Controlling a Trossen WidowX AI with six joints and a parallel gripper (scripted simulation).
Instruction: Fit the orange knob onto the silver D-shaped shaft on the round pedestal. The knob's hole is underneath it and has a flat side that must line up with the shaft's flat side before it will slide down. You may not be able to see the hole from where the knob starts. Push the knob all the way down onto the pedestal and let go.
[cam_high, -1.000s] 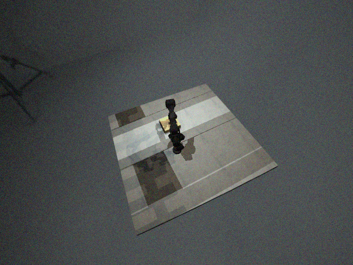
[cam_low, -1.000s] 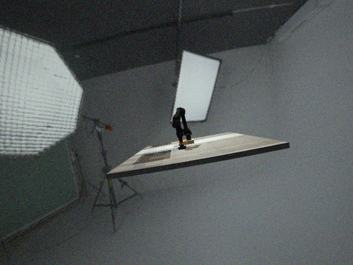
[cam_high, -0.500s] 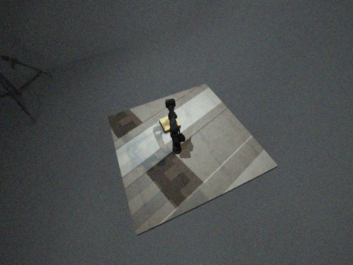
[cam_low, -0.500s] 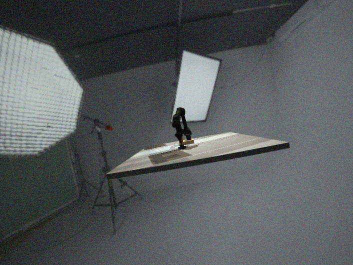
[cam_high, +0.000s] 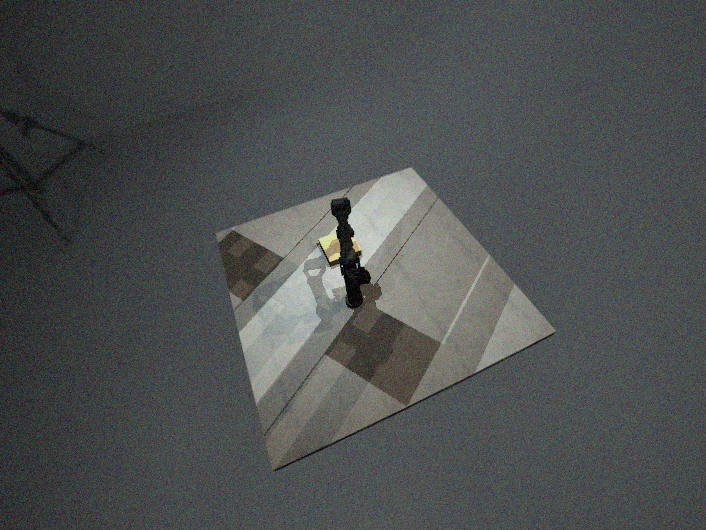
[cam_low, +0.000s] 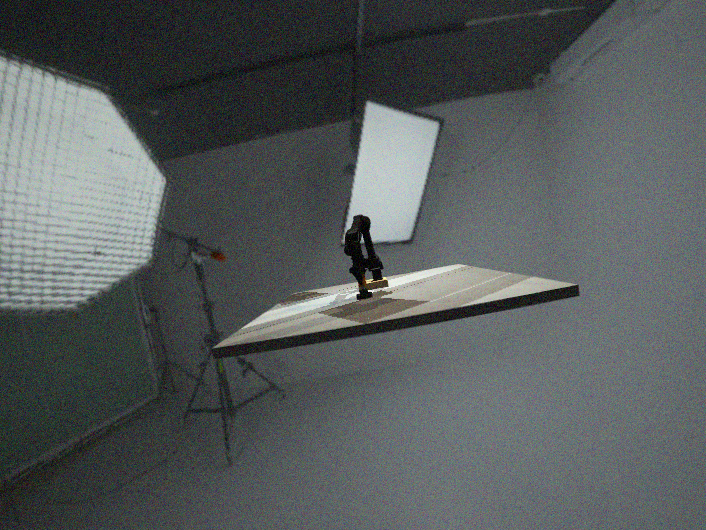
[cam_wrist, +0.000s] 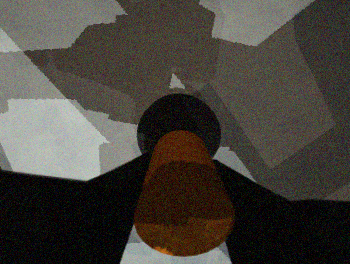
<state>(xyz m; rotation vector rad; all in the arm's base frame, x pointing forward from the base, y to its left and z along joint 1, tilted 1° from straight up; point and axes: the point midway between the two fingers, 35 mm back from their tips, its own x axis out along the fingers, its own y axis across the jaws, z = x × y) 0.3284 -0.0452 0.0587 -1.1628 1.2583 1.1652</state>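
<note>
Right now my gripper tip is 3 cm below the orange knob. From my gripper tip the other things lie so: dark round pedestal: 4 cm below.
</note>
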